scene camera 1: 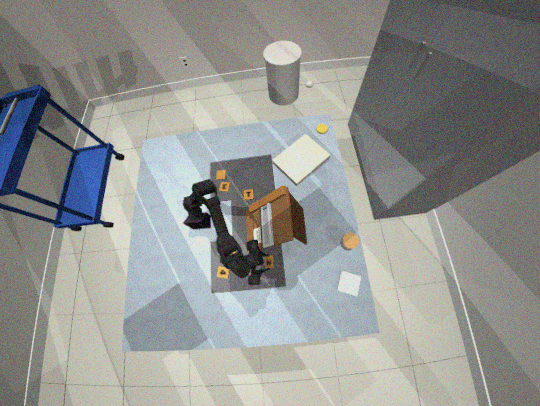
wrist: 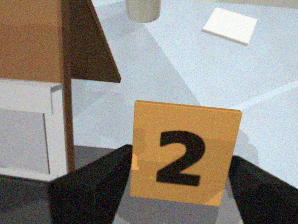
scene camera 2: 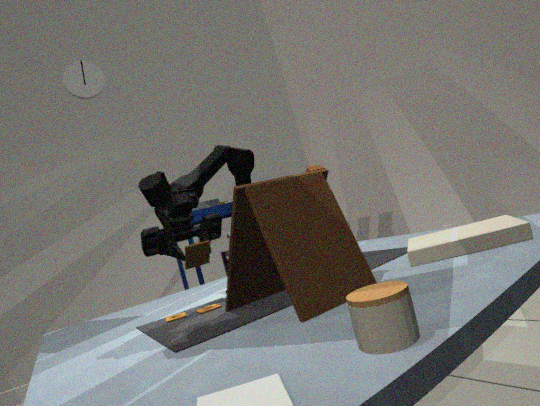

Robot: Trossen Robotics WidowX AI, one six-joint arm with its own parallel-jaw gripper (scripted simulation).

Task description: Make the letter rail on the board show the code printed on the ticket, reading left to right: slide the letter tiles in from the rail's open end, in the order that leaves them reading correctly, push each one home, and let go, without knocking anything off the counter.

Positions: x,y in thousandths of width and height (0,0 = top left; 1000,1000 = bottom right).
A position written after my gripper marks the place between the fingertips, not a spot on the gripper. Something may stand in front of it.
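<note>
My gripper (scene camera 2: 366,629), (wrist: 606,703): carrying a letter tile (wrist: 612,685). Cream slab (scene camera 2: 919,573), (scene camera 1: 553,398): in sight; out of frame in the wrist view.
</note>
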